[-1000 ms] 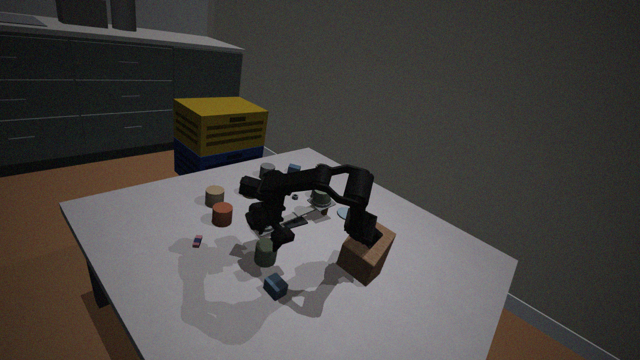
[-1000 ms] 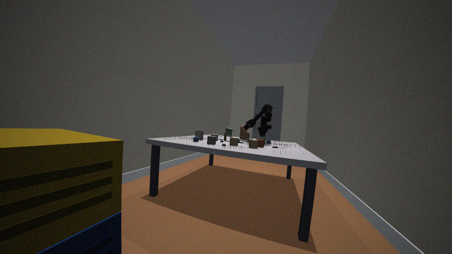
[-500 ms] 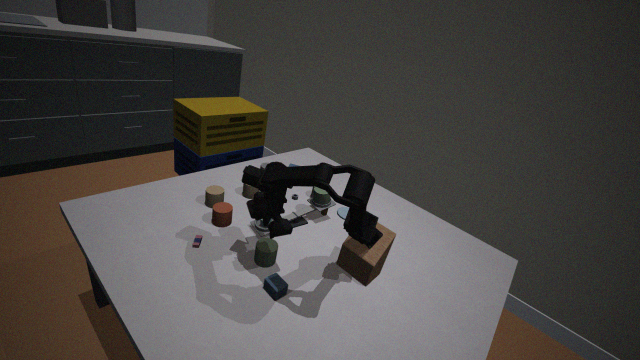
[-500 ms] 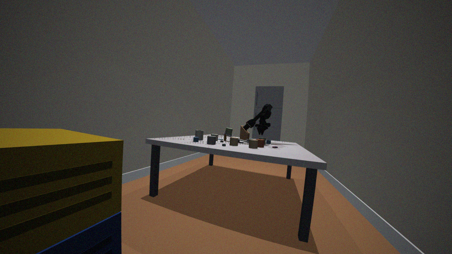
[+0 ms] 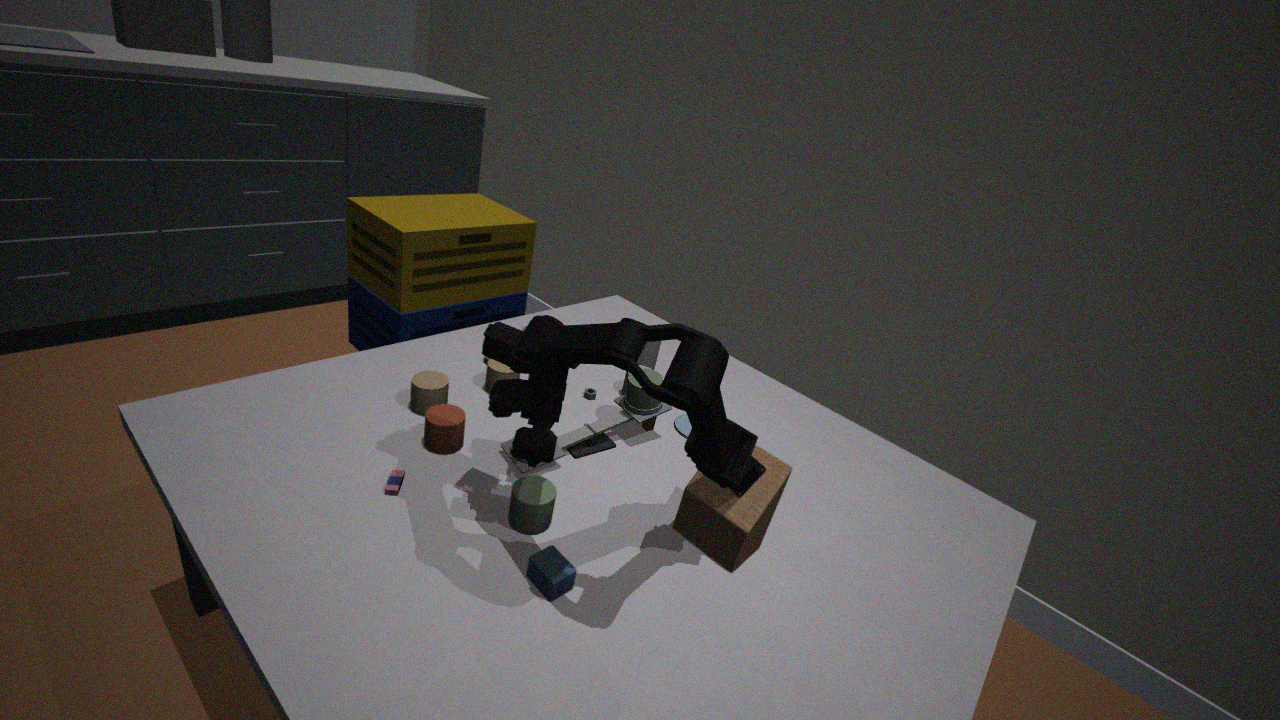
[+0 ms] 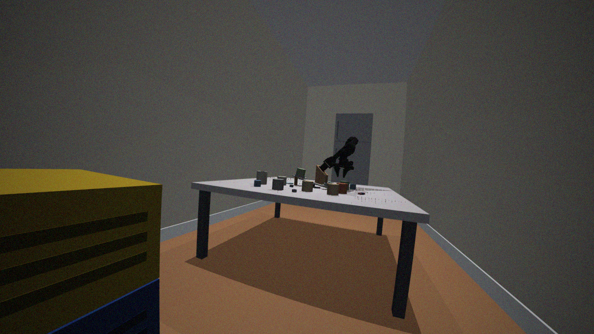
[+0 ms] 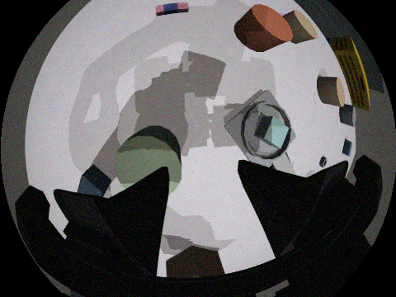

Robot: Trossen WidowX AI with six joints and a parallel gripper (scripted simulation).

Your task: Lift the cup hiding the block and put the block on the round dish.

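Now: the pale blue round dish 450 mm to the right of my gripper tip and 90 mm below it. The rest, counted from my gripper tip: red-brown cylinder 210 mm ahead, 70 mm to the left, 60 mm below; then balance 70 mm ahead, 190 mm to the right, 60 mm below; then cup 40 mm behind, 40 mm to the left, 60 mm below.
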